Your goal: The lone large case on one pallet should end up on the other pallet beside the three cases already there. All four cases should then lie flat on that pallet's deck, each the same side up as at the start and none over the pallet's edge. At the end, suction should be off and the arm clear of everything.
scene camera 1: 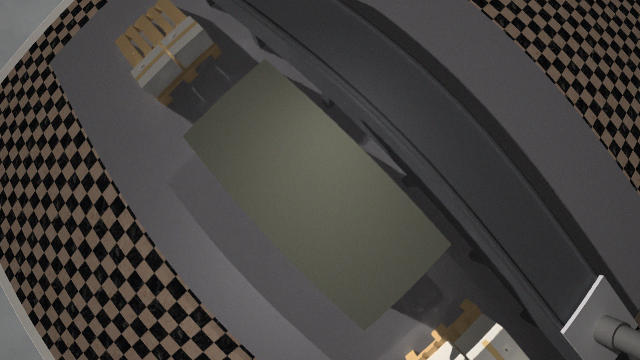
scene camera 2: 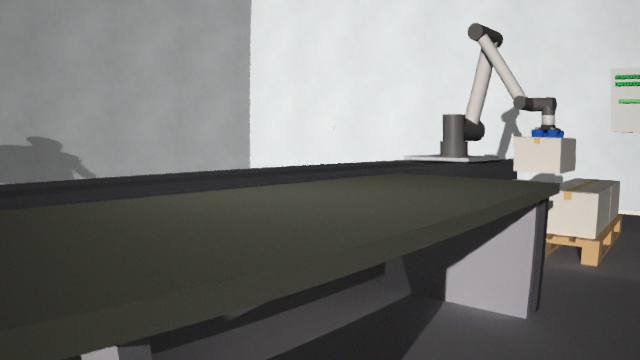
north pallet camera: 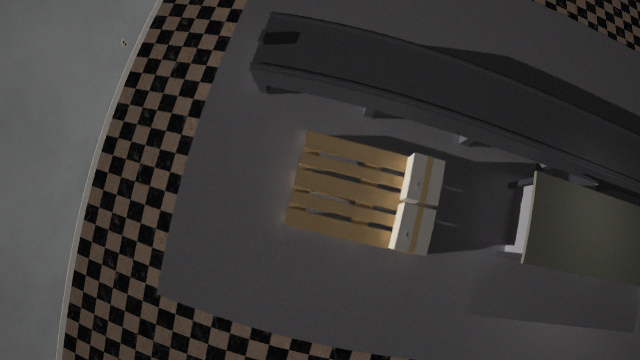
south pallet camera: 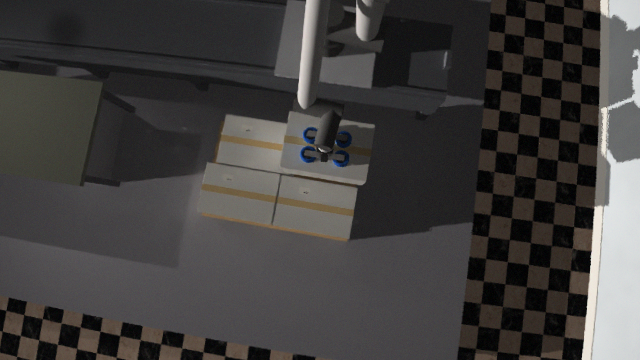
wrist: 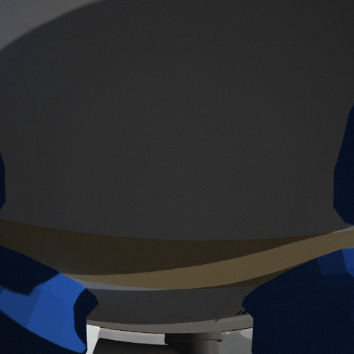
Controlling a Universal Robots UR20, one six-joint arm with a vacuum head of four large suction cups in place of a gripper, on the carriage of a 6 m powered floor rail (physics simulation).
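Frame: origin at the arm's base, x ahead, y left, z up, level; millimetres.
Seen in the pictures: arm's base, origin of its link: (scene camera 1: 603,329) (scene camera 2: 453,156).
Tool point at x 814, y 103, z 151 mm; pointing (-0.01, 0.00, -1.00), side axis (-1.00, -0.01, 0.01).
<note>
Offsets run from my tool point to a thing's top centre. Level surfaces: height alone.
My suction head (scene camera 2: 547,133) (south pallet camera: 326,147) is on top of the large case {dx -14, dy +7, dz +25 mm} (scene camera 2: 537,155) (south pallet camera: 360,169) (wrist: 175,140) and holds it level in the air over the south pallet (scene camera 2: 590,252) (scene camera 1: 467,310). In scene camera 2 its underside is a little above the tops of the standing cases. In the south pallet camera it hangs over the rail-side corner away from the table. Three large cases stand flat on the pallet: one {dx -26, dy -525, dz -309 mm} (south pallet camera: 250,155) beside it on the rail side, two {dx +358, dy -601, dz -309 mm} (south pallet camera: 235,202) {dx +373, dy -25, dz -309 mm} (south pallet camera: 312,215) along the far side. The deck under the held case is hidden.
The north pallet (north pallet camera: 325,183) (scene camera 1: 129,50) carries two smaller cases (north pallet camera: 412,180) (north pallet camera: 402,227) at its table-side end. A long table {dz -191 mm} (scene camera 1: 320,190) (scene camera 2: 250,240) (south pallet camera: 40,125) stands between the pallets. The rail (scene camera 1: 450,125) (north pallet camera: 400,65) (south pallet camera: 150,30) runs alongside, with the carriage (south pallet camera: 350,70) near the south pallet.
</note>
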